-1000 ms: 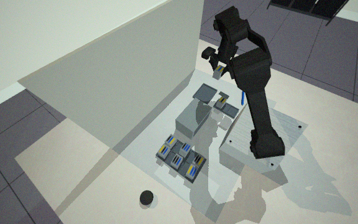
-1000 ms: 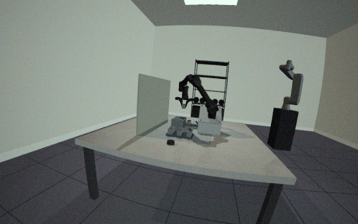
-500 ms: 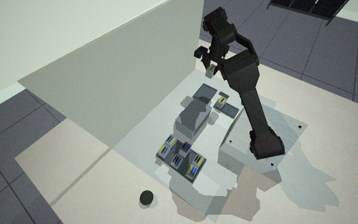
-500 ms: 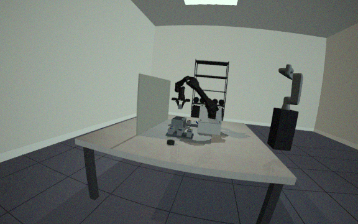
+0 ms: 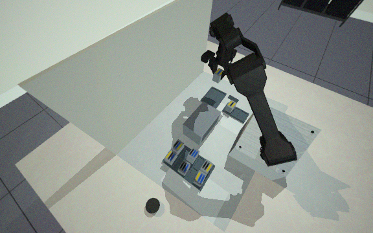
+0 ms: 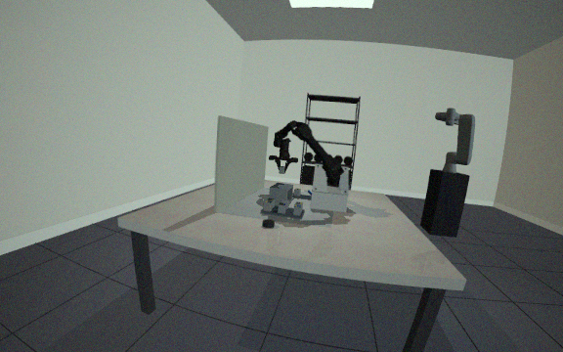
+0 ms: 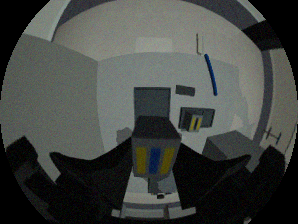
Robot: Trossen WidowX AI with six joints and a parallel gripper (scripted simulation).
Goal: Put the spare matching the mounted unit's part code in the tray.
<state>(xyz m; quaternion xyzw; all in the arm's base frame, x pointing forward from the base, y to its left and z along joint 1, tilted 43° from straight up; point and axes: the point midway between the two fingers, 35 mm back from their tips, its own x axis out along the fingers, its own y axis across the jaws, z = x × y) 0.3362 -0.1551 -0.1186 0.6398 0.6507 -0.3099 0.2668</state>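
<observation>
Now: the dark flat tray 10 mm behind my gripper tip and 150 mm below it. Also, from my gripper tip: grey holder (150 mm behind, 30 mm to the left, 140 mm below); grey spare (20 mm above); striped spare (120 mm behind, 30 mm to the left, 110 mm below).
</observation>
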